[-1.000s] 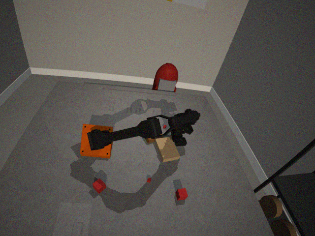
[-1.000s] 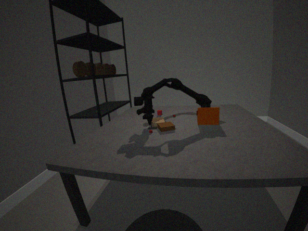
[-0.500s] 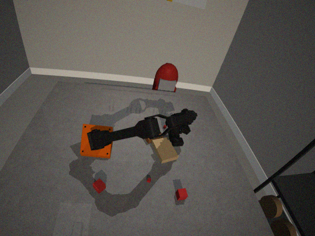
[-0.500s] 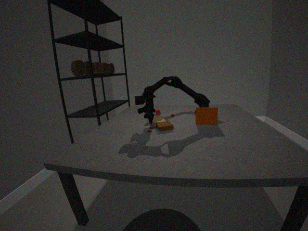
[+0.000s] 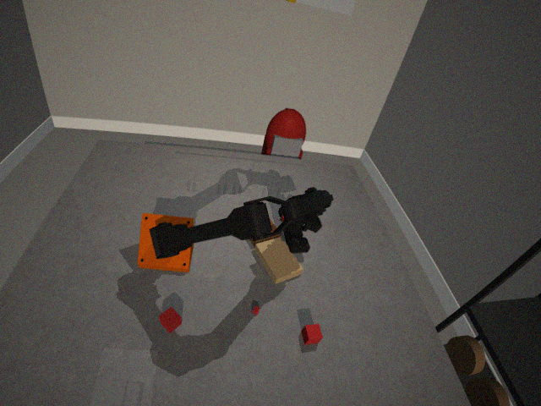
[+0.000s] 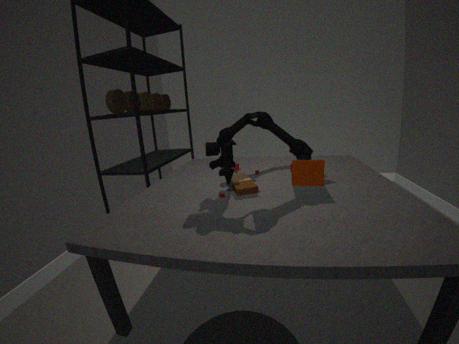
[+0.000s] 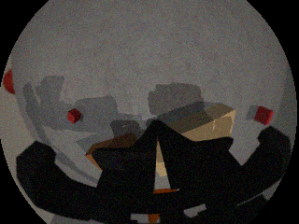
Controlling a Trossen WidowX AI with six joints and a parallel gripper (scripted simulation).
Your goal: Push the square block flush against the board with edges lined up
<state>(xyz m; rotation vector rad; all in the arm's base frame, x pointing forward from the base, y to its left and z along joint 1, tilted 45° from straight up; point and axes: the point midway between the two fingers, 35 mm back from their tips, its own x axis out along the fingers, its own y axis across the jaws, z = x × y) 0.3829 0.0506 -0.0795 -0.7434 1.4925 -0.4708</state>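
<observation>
My gripper tip is 70 mm to the left of the board and 40 mm past it. Round my gripper tip: square block (90 mm behind, 50 mm to the left).
</observation>
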